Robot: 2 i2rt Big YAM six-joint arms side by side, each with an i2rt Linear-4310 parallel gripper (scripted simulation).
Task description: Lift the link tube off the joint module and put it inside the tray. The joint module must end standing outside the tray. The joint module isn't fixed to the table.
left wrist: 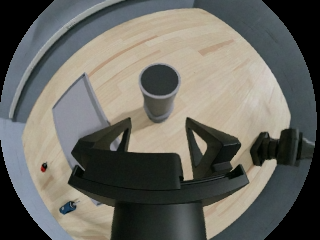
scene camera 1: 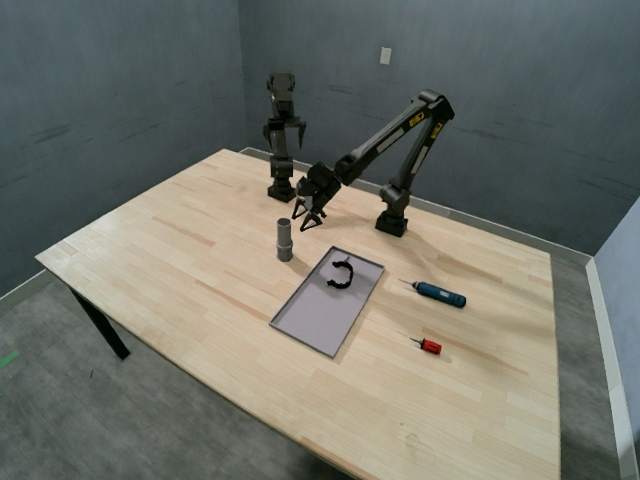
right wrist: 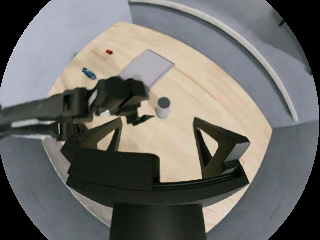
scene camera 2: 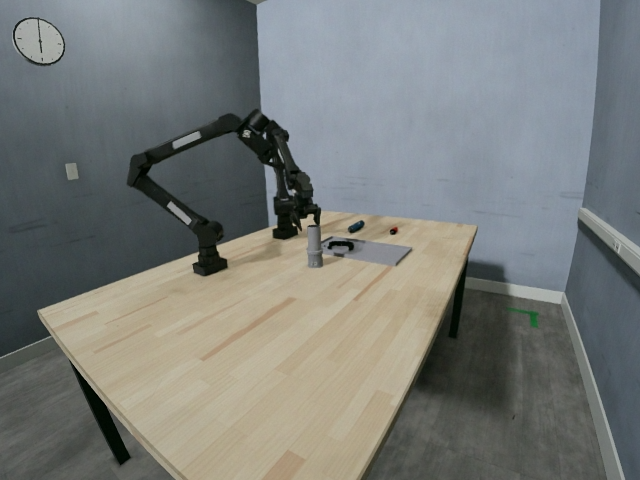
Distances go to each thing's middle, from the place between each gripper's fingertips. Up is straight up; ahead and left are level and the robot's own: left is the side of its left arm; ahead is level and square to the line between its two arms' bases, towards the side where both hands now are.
My left hand is 4 cm short of the grey link tube (left wrist: 159, 83), 3 cm to the left of it and 3 cm above it. The rest, counted from my left hand: flat grey tray (scene camera 1: 322, 315): 13 cm ahead, 20 cm to the left, 13 cm below.
Now: the grey link tube 110 mm ahead of my right hand, 50 mm to the left of it and 280 mm below it. Round my right hand: flat grey tray (190 mm ahead, 280 mm to the left, 380 mm below).
